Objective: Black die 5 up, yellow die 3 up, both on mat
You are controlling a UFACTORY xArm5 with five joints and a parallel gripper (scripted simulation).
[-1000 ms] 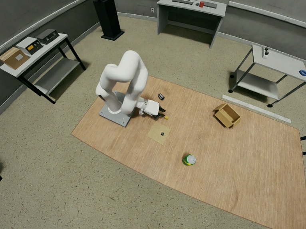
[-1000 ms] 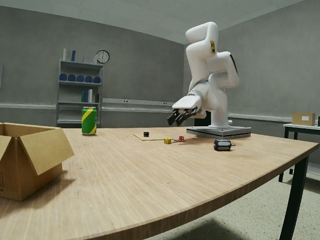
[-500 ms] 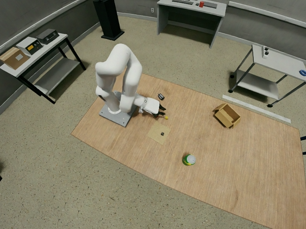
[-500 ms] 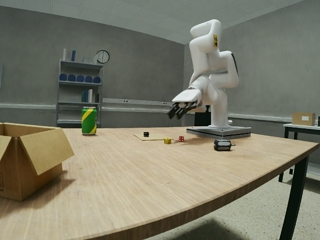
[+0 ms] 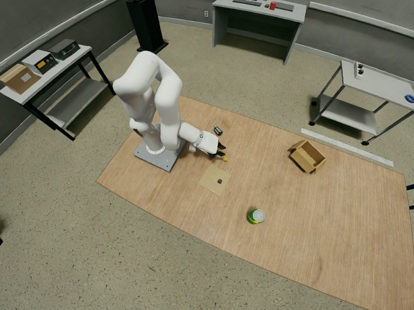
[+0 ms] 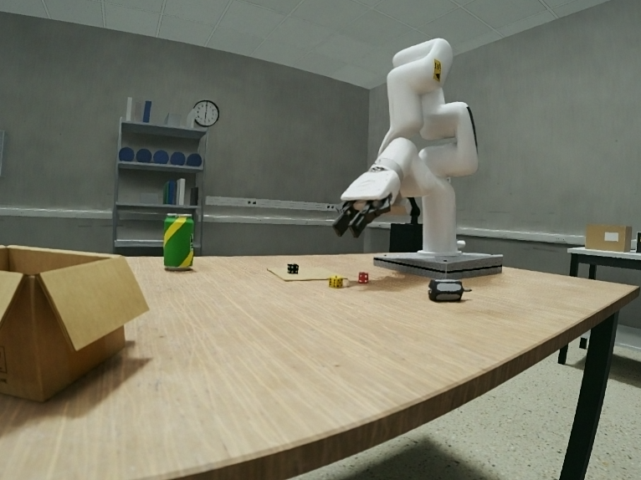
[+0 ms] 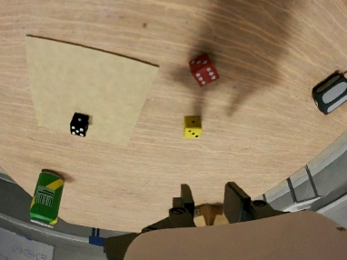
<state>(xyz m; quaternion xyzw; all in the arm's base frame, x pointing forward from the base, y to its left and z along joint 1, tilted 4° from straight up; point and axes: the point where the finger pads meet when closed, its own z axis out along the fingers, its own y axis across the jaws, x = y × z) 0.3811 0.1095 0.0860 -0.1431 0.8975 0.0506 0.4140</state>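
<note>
Now: the yellow die 30 mm ahead of my hand, 10 mm to the left of it and 110 mm below it. From my hand the other things lie so: black die 60 mm ahead, 130 mm to the right, 100 mm below; tan mat 30 mm ahead, 130 mm to the right, 120 mm below; red die 50 mm behind, 10 mm to the right, 110 mm below.
</note>
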